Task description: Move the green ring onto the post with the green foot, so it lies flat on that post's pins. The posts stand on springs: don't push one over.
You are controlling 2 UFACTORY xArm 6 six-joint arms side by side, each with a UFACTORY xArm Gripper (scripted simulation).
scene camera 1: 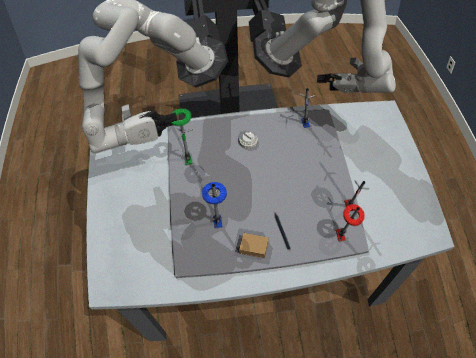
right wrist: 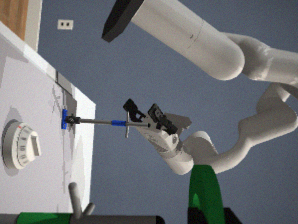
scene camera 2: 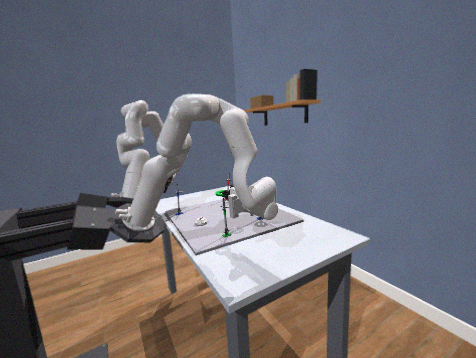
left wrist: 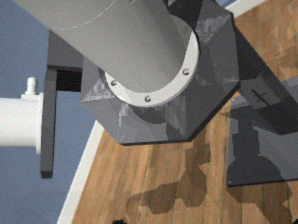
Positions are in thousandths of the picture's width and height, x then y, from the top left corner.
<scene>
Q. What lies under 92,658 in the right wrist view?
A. A white object.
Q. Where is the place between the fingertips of my left gripper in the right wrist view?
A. At 465,467
</scene>
